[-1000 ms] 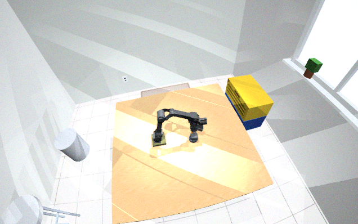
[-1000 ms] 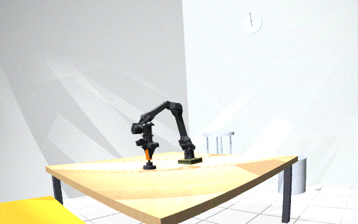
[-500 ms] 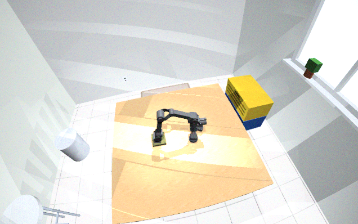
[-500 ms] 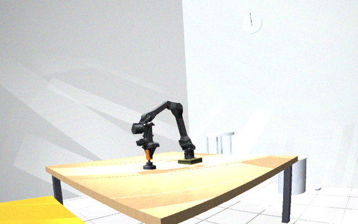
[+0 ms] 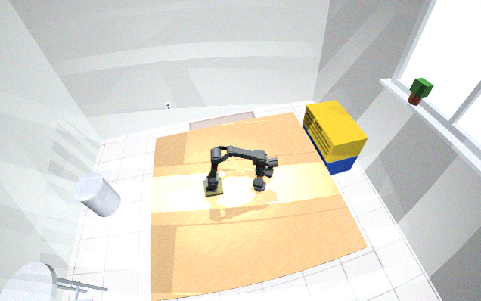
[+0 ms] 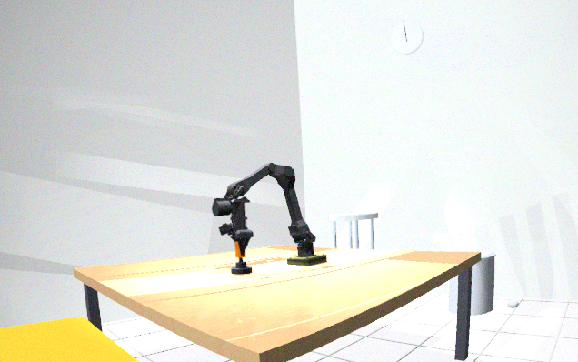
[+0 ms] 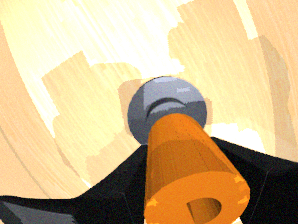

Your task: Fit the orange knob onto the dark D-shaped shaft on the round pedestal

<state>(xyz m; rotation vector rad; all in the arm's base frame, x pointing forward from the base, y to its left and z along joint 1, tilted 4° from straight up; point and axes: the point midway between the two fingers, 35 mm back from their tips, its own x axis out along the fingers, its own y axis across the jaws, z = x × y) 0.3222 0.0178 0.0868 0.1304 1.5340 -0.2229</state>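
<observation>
Right now my gripper tip is 2 cm below the orange knob. The rest, counted from my gripper tip: dark shaft: 4 cm below.
</observation>
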